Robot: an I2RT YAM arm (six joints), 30 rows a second.
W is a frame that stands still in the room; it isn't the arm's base.
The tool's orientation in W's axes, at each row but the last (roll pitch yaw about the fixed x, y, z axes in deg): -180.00, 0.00, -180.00; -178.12, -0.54, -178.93; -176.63, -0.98, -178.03; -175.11, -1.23, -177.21
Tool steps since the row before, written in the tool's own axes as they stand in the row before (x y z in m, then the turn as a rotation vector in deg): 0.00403, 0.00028, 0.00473, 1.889, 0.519, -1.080; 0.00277, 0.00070, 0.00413, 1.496, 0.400, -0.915; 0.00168, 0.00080, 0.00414, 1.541, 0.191, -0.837; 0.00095, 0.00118, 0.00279, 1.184, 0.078, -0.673
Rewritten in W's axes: -0.00403, 0.00028, -0.00473, -1.889, 0.519, 1.080; -0.00282, 0.00051, -0.00412, -1.495, 0.402, 0.915; -0.00177, 0.00049, -0.00415, -1.534, 0.187, 0.851; -0.00106, 0.00089, -0.00286, -1.175, 0.078, 0.689
